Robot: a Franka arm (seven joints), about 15 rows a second.
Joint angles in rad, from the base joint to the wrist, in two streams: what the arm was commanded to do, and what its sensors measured. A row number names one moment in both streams.
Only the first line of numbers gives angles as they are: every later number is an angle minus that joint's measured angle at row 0.
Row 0, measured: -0.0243, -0.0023, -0.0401, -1.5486, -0.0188, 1.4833, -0.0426
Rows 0 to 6, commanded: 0.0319, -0.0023, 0.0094, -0.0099, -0.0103, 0.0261, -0.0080; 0.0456, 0.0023, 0.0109, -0.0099, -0.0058, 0.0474, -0.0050; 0.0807, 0.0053, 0.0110, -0.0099, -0.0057, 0.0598, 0.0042; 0.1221, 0.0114, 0.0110, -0.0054, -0.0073, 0.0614, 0.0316; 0.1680, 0.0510, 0.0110, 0.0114, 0.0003, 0.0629, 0.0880; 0.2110, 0.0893, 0.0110, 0.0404, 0.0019, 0.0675, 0.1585; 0.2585, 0.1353, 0.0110, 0.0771, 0.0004, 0.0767, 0.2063
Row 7, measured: 0.1876, 0.0427, 0.0103, 0.0061, 0.0007, 0.0624, 0.1178
